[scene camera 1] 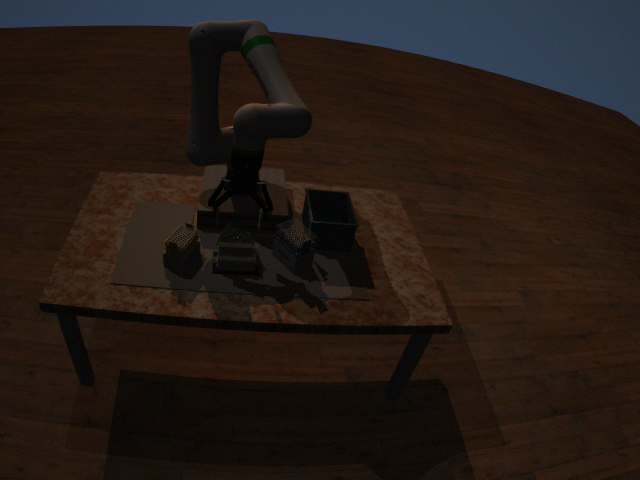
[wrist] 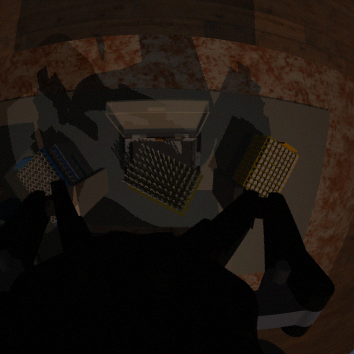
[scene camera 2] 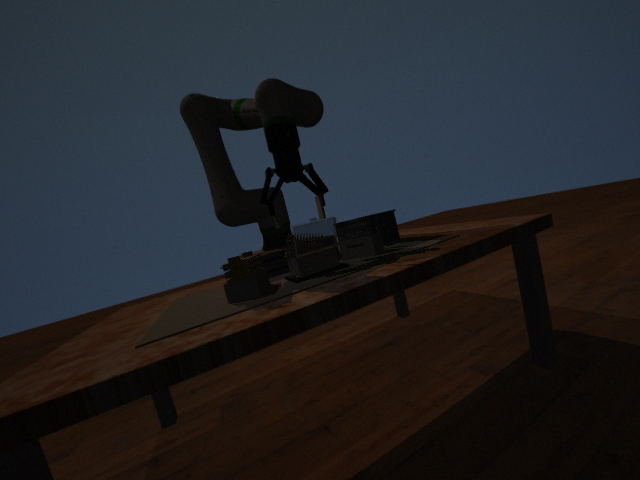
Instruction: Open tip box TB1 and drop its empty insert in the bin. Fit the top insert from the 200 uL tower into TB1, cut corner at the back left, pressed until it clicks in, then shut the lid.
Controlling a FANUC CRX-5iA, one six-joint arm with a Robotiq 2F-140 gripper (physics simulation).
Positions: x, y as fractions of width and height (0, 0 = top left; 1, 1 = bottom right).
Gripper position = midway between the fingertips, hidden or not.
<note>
My gripper (scene camera 2: 0.47, 0.47) is open, with nothing in its grasp. Also in view: a blue tower (scene camera 2: 0.56, 0.49). I also see a lid (wrist: 0.39, 0.33).
My gripper shows as well in the wrist view (wrist: 0.45, 0.51).
</note>
